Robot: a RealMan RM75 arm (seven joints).
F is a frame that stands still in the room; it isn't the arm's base.
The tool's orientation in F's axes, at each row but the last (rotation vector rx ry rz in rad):
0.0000 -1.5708 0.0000
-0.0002 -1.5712 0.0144
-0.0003 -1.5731 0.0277
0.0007 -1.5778 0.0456
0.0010 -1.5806 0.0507
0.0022 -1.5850 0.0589
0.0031 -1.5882 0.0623
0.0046 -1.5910 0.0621
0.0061 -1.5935 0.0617
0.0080 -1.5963 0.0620
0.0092 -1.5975 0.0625
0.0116 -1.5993 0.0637
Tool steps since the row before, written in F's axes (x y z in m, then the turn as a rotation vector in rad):
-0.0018 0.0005 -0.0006 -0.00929 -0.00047 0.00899
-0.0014 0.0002 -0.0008 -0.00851 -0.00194 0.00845
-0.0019 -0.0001 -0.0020 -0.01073 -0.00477 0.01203
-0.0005 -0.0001 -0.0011 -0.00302 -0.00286 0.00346
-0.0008 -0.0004 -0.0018 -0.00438 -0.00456 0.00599
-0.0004 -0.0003 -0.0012 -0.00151 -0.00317 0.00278
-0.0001 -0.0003 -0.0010 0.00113 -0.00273 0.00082
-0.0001 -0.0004 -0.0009 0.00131 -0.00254 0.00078
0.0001 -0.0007 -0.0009 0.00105 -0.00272 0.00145
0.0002 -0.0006 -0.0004 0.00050 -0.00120 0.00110
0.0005 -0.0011 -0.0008 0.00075 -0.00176 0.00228
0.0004 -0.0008 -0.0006 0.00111 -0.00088 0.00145
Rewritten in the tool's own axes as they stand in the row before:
-0.0006 0.0005 0.0018 0.00899 -0.00047 0.00929
-0.0008 0.0002 0.0014 0.00844 -0.00194 0.00852
-0.0020 0.0000 0.0019 0.01197 -0.00480 0.01078
-0.0011 -0.0001 0.0005 0.00340 -0.00287 0.00308
-0.0018 -0.0003 0.0008 0.00589 -0.00460 0.00447
-0.0012 -0.0002 0.0004 0.00269 -0.00321 0.00159
-0.0010 -0.0003 0.0001 0.00070 -0.00280 -0.00103
-0.0009 -0.0004 0.0001 0.00066 -0.00262 -0.00122
-0.0009 -0.0007 0.0000 0.00133 -0.00281 -0.00096
-0.0004 -0.0006 -0.0002 0.00105 -0.00126 -0.00047
-0.0008 -0.0011 -0.0004 0.00220 -0.00187 -0.00073
-0.0006 -0.0008 -0.0003 0.00139 -0.00098 -0.00111

